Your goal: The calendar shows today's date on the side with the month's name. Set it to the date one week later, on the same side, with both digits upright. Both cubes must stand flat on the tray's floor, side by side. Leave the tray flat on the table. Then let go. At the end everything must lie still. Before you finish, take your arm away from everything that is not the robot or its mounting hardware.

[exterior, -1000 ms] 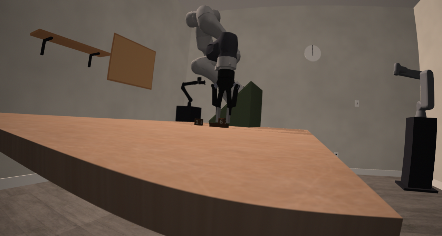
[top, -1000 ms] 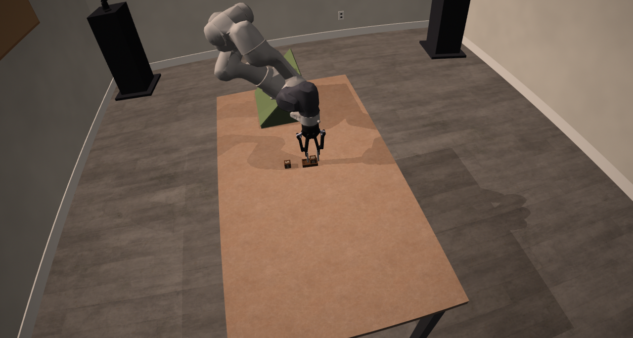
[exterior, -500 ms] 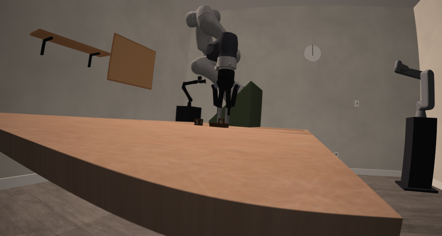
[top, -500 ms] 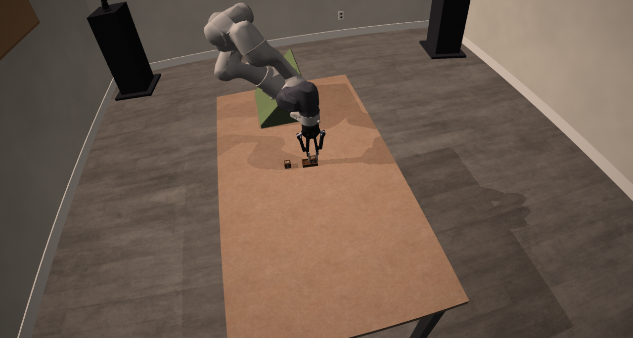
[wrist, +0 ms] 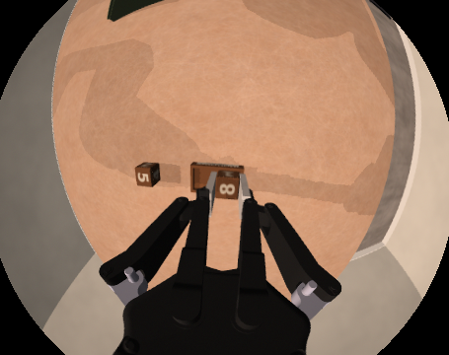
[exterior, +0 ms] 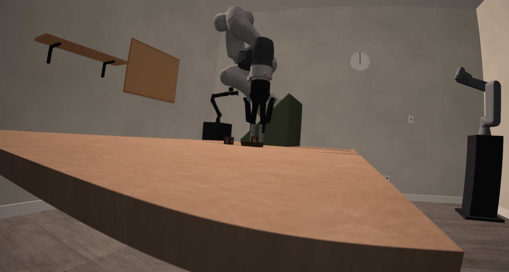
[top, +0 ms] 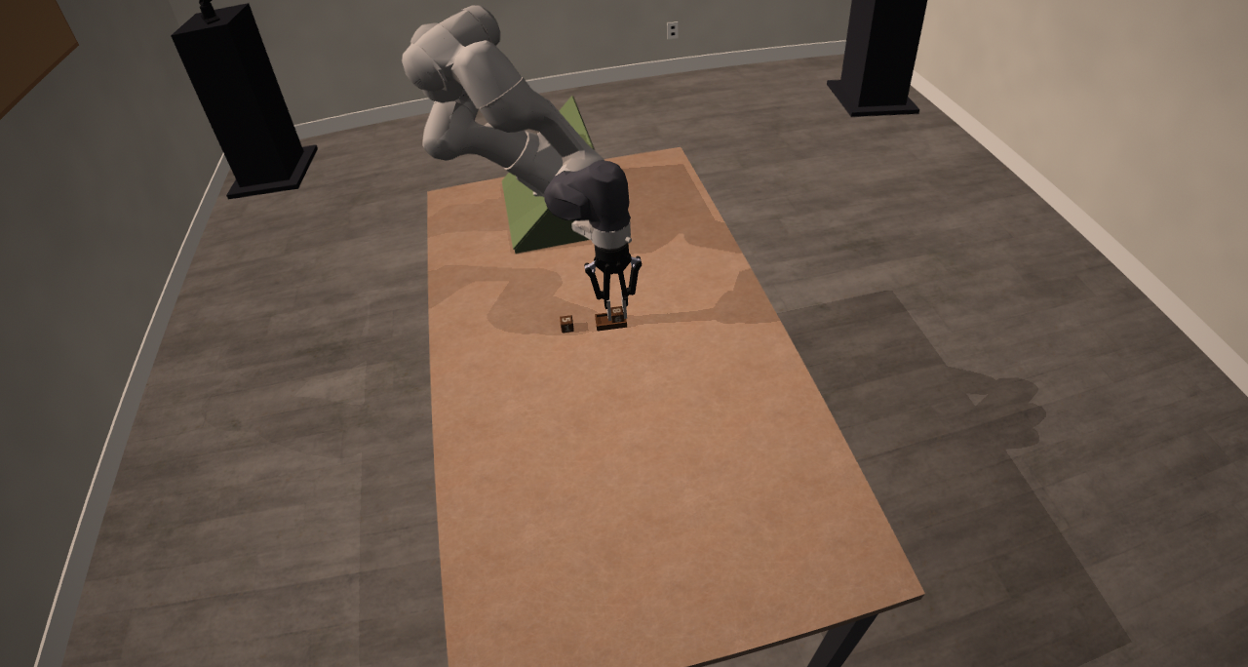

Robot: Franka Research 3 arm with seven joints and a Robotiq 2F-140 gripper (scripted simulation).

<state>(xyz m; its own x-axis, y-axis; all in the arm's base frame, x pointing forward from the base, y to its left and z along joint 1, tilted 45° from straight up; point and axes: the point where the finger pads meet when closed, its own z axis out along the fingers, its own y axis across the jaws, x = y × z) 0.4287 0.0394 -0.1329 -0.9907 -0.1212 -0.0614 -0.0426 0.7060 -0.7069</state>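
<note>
Right now the brown calendar tray is 40 mm below my hand and 20 mm to the right of it.
</note>
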